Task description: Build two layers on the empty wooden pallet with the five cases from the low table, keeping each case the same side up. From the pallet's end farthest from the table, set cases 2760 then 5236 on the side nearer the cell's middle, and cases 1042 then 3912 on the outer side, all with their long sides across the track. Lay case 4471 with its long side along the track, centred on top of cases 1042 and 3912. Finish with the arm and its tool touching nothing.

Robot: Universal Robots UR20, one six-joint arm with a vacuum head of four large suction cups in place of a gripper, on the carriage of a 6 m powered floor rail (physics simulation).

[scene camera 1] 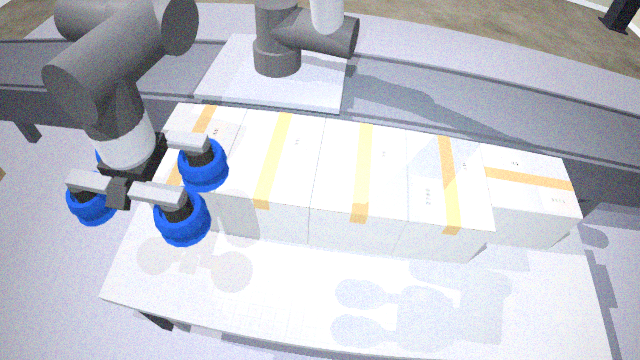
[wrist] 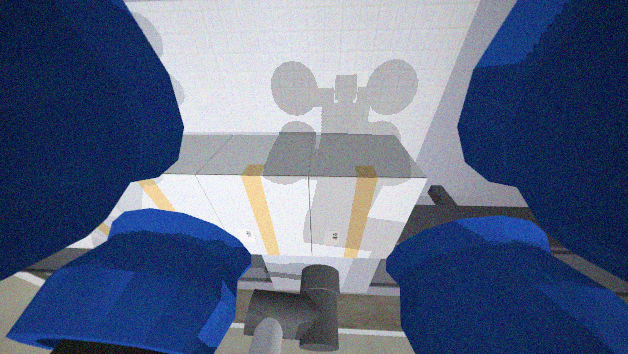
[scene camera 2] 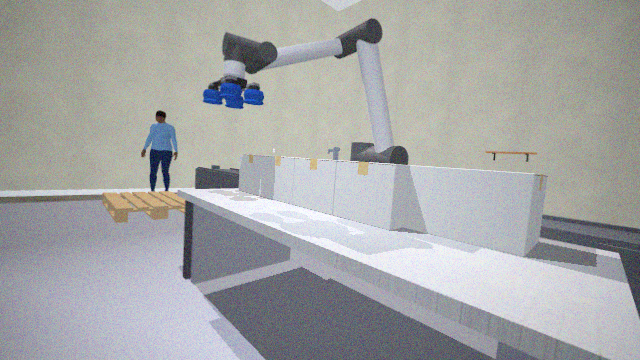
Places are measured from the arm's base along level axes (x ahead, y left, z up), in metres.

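Where they show: hand, tool point: (wrist: 316, 199) (scene camera 2: 232, 102); arm's base, link origin: (scene camera 1: 277, 64) (wrist: 320, 273).
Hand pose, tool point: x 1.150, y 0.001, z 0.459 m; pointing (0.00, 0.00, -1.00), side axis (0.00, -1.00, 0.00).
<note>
Each offset is from my tool point to the top centre of the thing. Level surfaces: height alone.
My suction head (scene camera 1: 142, 187) (scene camera 2: 233, 95) (wrist: 320, 150) hangs above the near-left part of the low table {0.499 m down} (scene camera 1: 150, 295) (scene camera 2: 500, 290) (wrist: 225, 75), cups down, with nothing on them. Four white taped cases stand side by side: the leftmost {0.111 m right, 0.375 m back, 0.262 m down} (scene camera 1: 231, 132) (wrist: 387, 215), partly hidden by the head in scene camera 1, a second {0.171 m left, 0.375 m back, 0.262 m down} (scene camera 1: 300, 170) (wrist: 290, 215), a third {0.453 m left, 0.375 m back, 0.262 m down} (scene camera 1: 335, 170) and the one whose label appears to read 2760 {0.735 m left, 0.375 m back, 0.262 m down} (scene camera 1: 420, 170). A fifth case {1.064 m left, 0.422 m back, 0.262 m down} (scene camera 1: 530, 200) (scene camera 2: 475, 205) is turned with its tape along the track. Other case numbers are unreadable. The wooden pallet (scene camera 2: 117, 201) shows no case on its visible part.
The floor rail (scene camera 1: 475, 95) runs behind the cases, with the arm's carriage (scene camera 1: 225, 80) on it. A person (scene camera 2: 161, 137) stands beyond the pallet. A dark cabinet (scene camera 2: 212, 179) is behind the table, and a wall shelf (scene camera 2: 511, 152) is at the right.
</note>
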